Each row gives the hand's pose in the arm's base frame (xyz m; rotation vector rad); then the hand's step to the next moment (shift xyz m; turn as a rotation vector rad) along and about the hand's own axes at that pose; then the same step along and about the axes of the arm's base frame.
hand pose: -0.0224 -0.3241 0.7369 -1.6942 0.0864 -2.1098
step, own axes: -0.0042 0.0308 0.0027 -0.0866 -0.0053 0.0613
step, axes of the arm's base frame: 0.0121 -0.0258 -0.0127 0.0702 0.0497 -0.0623
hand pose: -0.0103 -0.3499 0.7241 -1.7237 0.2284 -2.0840
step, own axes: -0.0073 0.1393 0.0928 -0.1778 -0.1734 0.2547
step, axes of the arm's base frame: 0.1208 -0.1088 -0.0404 0.2334 0.2658 -0.0373
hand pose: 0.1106 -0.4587 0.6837 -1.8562 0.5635 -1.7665
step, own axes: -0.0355 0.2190 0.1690 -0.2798 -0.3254 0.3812
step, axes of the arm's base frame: 0.1769 -0.1360 -0.1674 0.3452 0.4579 -0.0257
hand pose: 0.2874 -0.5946 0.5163 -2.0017 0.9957 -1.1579
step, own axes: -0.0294 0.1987 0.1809 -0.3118 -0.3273 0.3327
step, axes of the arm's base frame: 0.0920 -0.0559 -0.2479 0.2918 0.4792 -0.0172
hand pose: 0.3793 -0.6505 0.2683 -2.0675 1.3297 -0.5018
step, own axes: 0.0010 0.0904 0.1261 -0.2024 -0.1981 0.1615
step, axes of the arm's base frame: 0.0169 0.0094 -0.1540 0.1465 0.2906 0.0191
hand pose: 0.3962 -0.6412 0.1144 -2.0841 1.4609 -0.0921
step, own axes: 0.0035 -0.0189 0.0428 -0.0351 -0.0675 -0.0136
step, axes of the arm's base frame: 0.0333 0.0192 -0.0269 0.0376 0.0404 0.0541
